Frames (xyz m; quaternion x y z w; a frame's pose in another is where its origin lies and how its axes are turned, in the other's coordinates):
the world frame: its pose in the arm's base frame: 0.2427 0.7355 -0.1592 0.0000 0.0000 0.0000 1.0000
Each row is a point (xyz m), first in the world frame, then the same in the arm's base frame.
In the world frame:
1: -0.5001 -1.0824 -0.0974
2: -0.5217 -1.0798 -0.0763
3: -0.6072 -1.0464 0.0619
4: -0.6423 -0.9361 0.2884
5: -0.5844 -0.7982 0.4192
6: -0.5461 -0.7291 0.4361
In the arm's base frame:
1: -0.2574 -0.3469 -0.2566
2: -0.2790 -0.3443 -0.2355
3: -0.3645 -0.3109 -0.0973
4: -0.3996 -0.2006 0.1292
5: -0.3417 -0.0627 0.2600
6: -0.3034 0.0064 0.2769

